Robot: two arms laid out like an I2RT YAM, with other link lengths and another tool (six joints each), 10 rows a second.
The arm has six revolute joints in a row. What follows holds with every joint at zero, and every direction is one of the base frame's. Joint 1 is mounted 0.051 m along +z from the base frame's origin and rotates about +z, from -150 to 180 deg. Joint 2 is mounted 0.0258 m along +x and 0.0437 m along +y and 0.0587 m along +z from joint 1 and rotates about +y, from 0 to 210 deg. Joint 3 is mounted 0.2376 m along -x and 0.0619 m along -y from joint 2 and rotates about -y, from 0 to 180 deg. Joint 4 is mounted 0.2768 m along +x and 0.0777 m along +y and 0.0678 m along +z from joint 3 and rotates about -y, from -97 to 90 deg. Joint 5 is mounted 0.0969 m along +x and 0.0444 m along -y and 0.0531 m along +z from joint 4 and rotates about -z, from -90 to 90 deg. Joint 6 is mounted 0.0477 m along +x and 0.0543 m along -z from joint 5 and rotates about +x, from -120 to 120 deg. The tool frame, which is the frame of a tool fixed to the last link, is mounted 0.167 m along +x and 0.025 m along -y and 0.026 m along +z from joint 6; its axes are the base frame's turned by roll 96.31, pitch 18.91 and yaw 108.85 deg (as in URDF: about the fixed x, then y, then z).
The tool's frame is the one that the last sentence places.
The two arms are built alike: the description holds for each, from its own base.
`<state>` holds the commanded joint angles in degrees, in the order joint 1, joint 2, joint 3, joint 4, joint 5, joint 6, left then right.
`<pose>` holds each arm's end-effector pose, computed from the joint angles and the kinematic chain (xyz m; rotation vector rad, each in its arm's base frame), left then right.
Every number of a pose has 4 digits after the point. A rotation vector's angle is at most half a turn.
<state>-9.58 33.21 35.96 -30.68 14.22 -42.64 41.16 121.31 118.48 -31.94 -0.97 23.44</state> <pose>0.3741 -0.1021 0.2089 0.8384 2.1746 0.0665 0.5311 0.4450 0.1992 0.9653 2.4838 1.4817</pose>
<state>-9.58 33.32 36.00 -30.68 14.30 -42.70 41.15 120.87 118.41 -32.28 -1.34 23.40</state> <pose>0.3742 -0.1024 0.2086 0.8389 2.1757 0.0640 0.5290 0.4449 0.2020 0.9613 2.4883 1.4869</pose>
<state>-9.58 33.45 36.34 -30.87 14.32 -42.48 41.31 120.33 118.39 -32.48 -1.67 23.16</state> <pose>0.3742 -0.1026 0.2102 0.8423 2.1735 0.0668 0.5259 0.4464 0.2072 0.9466 2.4918 1.4952</pose>
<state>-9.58 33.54 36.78 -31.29 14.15 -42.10 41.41 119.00 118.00 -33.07 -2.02 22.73</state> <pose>0.3739 -0.1021 0.2117 0.8464 2.1728 0.0748 0.5208 0.4454 0.2162 0.9282 2.4955 1.5020</pose>
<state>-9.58 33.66 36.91 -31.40 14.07 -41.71 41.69 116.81 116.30 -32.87 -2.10 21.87</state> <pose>0.3740 -0.1021 0.2117 0.8518 2.1719 0.0813 0.5136 0.4442 0.2264 0.8954 2.4958 1.5070</pose>
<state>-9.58 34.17 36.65 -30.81 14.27 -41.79 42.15 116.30 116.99 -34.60 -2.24 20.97</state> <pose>0.3756 -0.1030 0.2090 0.8540 2.1742 0.0760 0.5062 0.4458 0.2311 0.8709 2.5178 1.4925</pose>
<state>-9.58 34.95 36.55 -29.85 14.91 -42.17 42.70 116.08 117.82 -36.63 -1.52 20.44</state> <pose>0.3779 -0.1055 0.2081 0.8557 2.1717 0.0600 0.4999 0.4453 0.2324 0.8650 2.5347 1.4627</pose>
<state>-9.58 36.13 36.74 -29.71 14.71 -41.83 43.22 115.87 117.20 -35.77 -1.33 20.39</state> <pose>0.3805 -0.1055 0.2030 0.8628 2.1842 0.0648 0.4970 0.4500 0.2330 0.8505 2.5330 1.4699</pose>
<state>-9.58 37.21 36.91 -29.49 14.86 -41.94 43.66 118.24 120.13 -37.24 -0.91 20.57</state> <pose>0.3826 -0.1063 0.1989 0.8665 2.1955 0.0579 0.4984 0.4562 0.2271 0.8589 2.5466 1.4524</pose>
